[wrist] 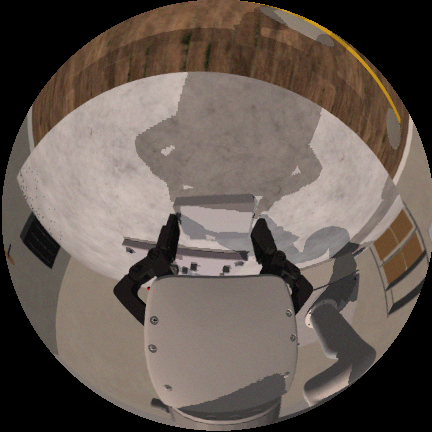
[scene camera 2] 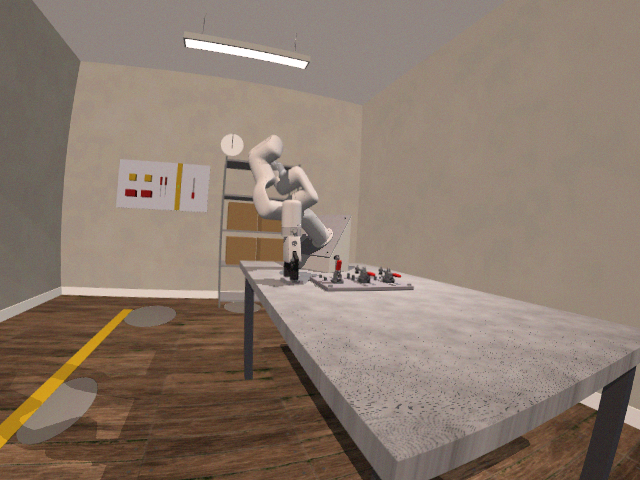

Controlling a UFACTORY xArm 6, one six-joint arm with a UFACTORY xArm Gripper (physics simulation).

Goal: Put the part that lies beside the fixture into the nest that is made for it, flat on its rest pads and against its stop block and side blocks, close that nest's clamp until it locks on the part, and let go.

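Where they show: gripper, fingertip midpoint: [wrist: 216,224] [scene camera 2: 290,278]; arm's base, link origin: [wrist: 320,312] [scene camera 2: 322,238].
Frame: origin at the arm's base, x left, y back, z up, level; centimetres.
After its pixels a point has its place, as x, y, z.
Note:
The part, a light grey flat block [wrist: 217,218] {-32.1, -34.5, -15.3}, lies on the table beside the fixture in the wrist view. In the scene view I cannot make it out clearly at the gripper. My gripper [scene camera 2: 291,276] {-31.3, -34.6, -15.2} [wrist: 216,224] {-31.3, -34.6, -15.2} is open and points down, low over the table. In the wrist view its fingertips stand at either side of the block, with no grip on it. The fixture plate [scene camera 2: 372,288] {-8.5, -55.3, -15.9} [wrist: 210,253] {-22.0, -35.9, -16.2} carries several small blocks and toggle clamps. One clamp's red handle [scene camera 2: 338,265] {-17.6, -45.9, -8.7} stands upright. Two other red handles [scene camera 2: 371,273] {-8.0, -53.5, -10.8} [scene camera 2: 396,275] {2.9, -55.1, -11.6} lie low. The nests are too small to tell apart.
The table [scene camera 2: 439,351] {-31.3, -104.6, -16.8} [wrist: 100,165] {-39.0, -47.0, -16.8} has its long edge close to the gripper and the block. The robot's base stands behind the fixture. A shelf rack [scene camera 2: 222,232] with brown boxes [scene camera 2: 241,250] stands at the back wall.

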